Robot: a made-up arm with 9 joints. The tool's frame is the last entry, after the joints. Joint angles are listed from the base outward. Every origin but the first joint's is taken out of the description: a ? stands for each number. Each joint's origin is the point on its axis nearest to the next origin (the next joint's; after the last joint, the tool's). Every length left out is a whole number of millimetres.
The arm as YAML. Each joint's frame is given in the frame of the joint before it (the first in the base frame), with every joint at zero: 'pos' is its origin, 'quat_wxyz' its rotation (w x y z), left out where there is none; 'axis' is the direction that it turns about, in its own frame. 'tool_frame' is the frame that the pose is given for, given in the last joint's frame.
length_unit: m
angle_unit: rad
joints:
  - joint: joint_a
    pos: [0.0, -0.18, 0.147]
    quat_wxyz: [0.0, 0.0, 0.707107, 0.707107]
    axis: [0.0, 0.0, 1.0]
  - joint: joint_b
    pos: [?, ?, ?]
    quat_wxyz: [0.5, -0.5, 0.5, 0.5]
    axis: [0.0, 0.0, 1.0]
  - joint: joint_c
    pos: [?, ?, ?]
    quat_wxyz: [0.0, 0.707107, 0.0, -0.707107]
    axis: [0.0, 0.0, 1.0]
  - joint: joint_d
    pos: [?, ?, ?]
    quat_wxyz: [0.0, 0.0, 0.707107, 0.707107]
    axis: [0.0, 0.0, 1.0]
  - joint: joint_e
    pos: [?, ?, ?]
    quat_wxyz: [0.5, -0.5, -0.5, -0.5]
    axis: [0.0, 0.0, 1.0]
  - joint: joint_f
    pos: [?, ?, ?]
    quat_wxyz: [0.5, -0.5, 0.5, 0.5]
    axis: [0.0, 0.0, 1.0]
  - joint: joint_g
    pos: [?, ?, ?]
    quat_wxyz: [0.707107, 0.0, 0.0, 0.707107]
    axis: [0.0, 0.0, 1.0]
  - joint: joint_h
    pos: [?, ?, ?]
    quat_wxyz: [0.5, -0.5, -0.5, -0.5]
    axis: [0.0, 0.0, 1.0]
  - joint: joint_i
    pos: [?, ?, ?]
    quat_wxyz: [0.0, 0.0, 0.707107, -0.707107]
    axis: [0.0, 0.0, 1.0]
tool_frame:
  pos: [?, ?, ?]
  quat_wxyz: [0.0, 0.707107, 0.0, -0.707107]
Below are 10 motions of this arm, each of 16 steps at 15 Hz.
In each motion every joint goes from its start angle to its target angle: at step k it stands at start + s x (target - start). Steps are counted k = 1, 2, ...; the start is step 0. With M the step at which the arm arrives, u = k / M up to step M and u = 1 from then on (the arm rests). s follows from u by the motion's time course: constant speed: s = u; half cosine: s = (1 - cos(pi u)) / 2; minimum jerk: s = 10 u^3 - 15 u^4 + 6 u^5.
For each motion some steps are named. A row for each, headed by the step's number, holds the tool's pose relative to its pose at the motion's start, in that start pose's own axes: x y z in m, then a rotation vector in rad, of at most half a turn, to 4 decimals.
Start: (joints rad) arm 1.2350 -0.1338 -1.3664 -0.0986 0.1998 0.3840 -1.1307 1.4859 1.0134
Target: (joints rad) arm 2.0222 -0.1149 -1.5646 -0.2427 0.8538 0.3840 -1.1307 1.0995 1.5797
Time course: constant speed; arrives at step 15
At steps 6, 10, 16:
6: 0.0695 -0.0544 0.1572 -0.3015 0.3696 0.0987
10: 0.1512 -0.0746 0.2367 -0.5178 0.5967 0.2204
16: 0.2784 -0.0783 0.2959 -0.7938 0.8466 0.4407

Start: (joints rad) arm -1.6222 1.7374 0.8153 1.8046 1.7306 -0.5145 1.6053 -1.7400 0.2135
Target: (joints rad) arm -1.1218 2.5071 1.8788 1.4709 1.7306 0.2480 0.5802 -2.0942 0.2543
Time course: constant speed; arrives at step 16
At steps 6, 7, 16:
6: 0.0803 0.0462 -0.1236 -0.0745 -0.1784 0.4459
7: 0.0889 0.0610 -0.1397 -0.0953 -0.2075 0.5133
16: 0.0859 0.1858 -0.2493 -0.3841 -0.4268 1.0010

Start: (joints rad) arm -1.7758 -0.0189 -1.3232 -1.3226 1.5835 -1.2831 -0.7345 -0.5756 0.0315
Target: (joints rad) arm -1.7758 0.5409 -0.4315 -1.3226 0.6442 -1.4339 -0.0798 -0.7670 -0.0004
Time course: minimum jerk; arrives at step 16
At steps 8, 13, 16:
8: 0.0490 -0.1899 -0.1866 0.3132 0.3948 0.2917
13: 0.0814 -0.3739 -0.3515 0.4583 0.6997 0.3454
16: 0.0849 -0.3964 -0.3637 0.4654 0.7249 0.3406

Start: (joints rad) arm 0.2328 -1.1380 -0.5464 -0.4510 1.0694 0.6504 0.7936 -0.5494 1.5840
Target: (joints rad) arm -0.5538 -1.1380 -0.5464 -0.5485 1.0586 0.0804 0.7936 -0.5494 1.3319
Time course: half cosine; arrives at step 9
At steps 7, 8, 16:
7: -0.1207 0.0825 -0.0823 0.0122 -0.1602 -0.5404
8: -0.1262 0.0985 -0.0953 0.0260 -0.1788 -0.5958
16: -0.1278 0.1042 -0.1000 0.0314 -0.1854 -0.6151

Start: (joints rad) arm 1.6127 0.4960 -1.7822 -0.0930 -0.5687 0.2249 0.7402 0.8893 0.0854
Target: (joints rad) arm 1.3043 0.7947 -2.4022 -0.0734 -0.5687 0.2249 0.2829 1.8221 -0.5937
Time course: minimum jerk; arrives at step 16
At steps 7, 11, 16:
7: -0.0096 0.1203 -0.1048 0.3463 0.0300 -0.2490
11: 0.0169 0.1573 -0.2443 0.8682 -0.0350 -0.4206
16: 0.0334 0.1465 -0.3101 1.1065 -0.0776 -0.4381

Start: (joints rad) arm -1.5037 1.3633 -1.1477 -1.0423 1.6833 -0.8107 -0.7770 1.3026 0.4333
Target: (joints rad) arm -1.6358 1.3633 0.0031 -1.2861 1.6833 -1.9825 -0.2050 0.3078 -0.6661
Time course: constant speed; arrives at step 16
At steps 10, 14, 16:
10: 0.2753 -0.0717 0.0331 0.5854 -0.0563 -0.5164
14: 0.3484 -0.0867 -0.0112 0.7003 -0.1777 -0.6979
16: 0.3736 -0.0872 -0.0410 0.7312 -0.2521 -0.7670

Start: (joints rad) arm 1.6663 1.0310 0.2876 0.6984 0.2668 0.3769 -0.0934 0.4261 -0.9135
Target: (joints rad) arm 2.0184 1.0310 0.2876 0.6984 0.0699 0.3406 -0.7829 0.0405 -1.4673
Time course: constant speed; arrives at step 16
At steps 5, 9, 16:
5: -0.0888 -0.0277 0.0261 0.2895 -0.1890 0.0786
9: -0.1576 -0.0574 0.0394 0.5201 -0.3343 0.1501
16: -0.2643 -0.1153 0.0450 0.9102 -0.5827 0.2853

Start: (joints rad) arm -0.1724 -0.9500 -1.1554 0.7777 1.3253 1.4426 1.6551 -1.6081 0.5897
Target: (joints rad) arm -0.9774 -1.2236 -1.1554 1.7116 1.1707 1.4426 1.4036 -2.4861 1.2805
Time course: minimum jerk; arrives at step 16
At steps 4, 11, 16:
4: -0.0045 0.0012 -0.0147 -0.2054 -0.1222 -0.0024
11: 0.0692 -0.0933 -0.1896 -1.3752 -1.2410 -0.3714
16: 0.1192 -0.1345 -0.2184 -1.5720 -1.5534 -0.5915

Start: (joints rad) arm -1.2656 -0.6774 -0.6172 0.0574 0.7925 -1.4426 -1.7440 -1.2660 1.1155
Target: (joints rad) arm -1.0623 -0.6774 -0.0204 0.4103 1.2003 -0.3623 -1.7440 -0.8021 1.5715
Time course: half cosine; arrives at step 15
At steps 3, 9, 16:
3: 0.0105 -0.0570 -0.0153 0.0441 -0.0182 -0.0647
9: -0.0924 -0.2909 -0.1816 0.1647 -0.3205 -0.4269
16: -0.1974 -0.3235 -0.3170 0.0529 -0.6072 -0.6532

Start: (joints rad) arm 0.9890 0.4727 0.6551 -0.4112 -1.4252 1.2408 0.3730 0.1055 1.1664
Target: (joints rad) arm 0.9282 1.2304 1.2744 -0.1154 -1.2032 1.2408 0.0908 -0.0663 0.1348
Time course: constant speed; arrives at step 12
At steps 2, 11, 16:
2: -0.0387 -0.0244 -0.0882 0.3211 -0.1243 -0.0010
11: 0.0276 -0.0874 -0.4632 1.6624 -0.5526 0.5033
16: 0.0601 -0.0886 -0.4945 1.7904 -0.5676 0.6115

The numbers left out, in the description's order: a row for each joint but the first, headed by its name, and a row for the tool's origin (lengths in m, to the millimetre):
joint_b: -0.052 -0.209 0.0
joint_c: -0.032 -0.089 0.0
joint_d: -0.007 0.229 0.0
joint_e: 0.002 -0.129 0.0
joint_f: 0.167 0.312 0.0
joint_g: 0.07 0.357 0.0
joint_h: -0.037 -0.018 0.0
joint_i: 0.35 -0.164 0.0
tool: 0.045 -0.109 0.0

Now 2 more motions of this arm.
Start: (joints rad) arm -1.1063 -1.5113 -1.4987 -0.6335 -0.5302 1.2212 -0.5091 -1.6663 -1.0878
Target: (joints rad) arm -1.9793 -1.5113 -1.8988 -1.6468 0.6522 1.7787 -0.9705 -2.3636 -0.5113
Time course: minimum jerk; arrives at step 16
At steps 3, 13, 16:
3: -0.0261 0.0003 -0.0343 -0.0699 -0.0505 0.0259
13: -0.3454 -0.1116 -0.3329 -0.6397 -1.2381 0.3424
16: -0.3581 -0.1140 -0.3281 -0.6281 -1.2984 0.3317

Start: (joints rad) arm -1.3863 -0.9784 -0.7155 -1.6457 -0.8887 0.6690 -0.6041 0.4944 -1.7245
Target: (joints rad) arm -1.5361 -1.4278 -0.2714 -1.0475 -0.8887 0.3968 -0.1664 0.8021 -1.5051
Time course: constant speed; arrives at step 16
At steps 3, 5, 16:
3: -0.0294 -0.0713 -0.1241 -0.2222 0.0149 0.0109
5: -0.0438 -0.1302 -0.2038 -0.3691 0.0101 0.0159
16: 0.0088 -0.5614 -0.5521 -1.1138 -0.2229 -0.0215

